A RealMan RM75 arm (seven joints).
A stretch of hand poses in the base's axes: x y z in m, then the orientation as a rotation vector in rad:
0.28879, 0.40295, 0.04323, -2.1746, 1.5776, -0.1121
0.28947, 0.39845, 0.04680, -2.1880, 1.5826, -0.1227
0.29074, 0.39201, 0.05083, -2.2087, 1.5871, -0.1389
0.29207, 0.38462, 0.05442, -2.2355, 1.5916, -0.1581
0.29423, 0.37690, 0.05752, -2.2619, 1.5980, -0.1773
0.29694, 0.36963, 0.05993, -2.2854, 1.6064, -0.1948
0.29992, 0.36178, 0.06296, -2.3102, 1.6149, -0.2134
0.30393, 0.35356, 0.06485, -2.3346, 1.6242, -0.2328
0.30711, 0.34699, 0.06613, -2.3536, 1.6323, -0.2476
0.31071, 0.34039, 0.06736, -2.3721, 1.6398, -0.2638
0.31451, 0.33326, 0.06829, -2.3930, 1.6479, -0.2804
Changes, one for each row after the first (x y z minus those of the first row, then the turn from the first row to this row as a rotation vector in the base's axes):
0.00068, -0.00450, 0.00357, -0.0160, 0.0022, 0.0005
0.00195, -0.01094, 0.00760, -0.0396, 0.0043, 0.0031
0.00328, -0.01833, 0.01119, -0.0688, 0.0076, 0.0075
0.00544, -0.02605, 0.01429, -0.0984, 0.0119, 0.0106
0.00815, -0.03332, 0.01670, -0.1258, 0.0168, 0.0117
0.01113, -0.04117, 0.01973, -0.1547, 0.0221, 0.0129
0.01514, -0.04939, 0.02162, -0.1840, 0.0273, 0.0134
0.01832, -0.05596, 0.02290, -0.2069, 0.0320, 0.0134
0.02192, -0.06256, 0.02413, -0.2299, 0.0357, 0.0132
0.02572, -0.06969, 0.02506, -0.2549, 0.0407, 0.0135

